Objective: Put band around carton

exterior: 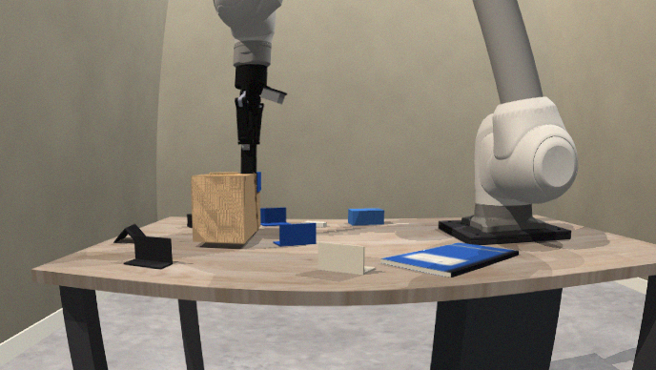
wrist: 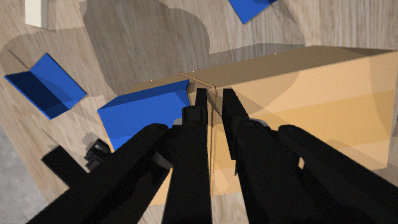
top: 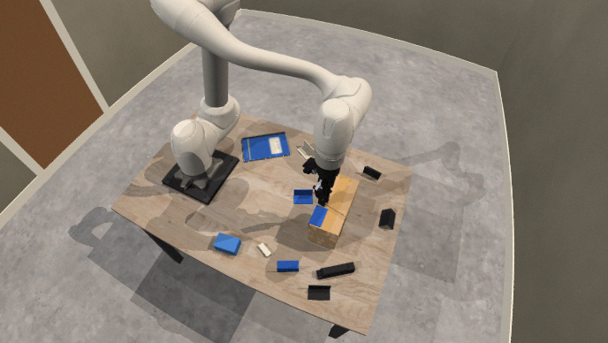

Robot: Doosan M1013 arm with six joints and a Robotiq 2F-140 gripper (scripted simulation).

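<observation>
My hand is 6 cm to the left of the blue corner guard, 4 cm above it and 1 cm past it. Also, from my hand: tan carton 10 cm below, 4 cm ahead, 2 cm to the left; then blue block 30 cm behind, 25 cm to the right, 16 cm below.
</observation>
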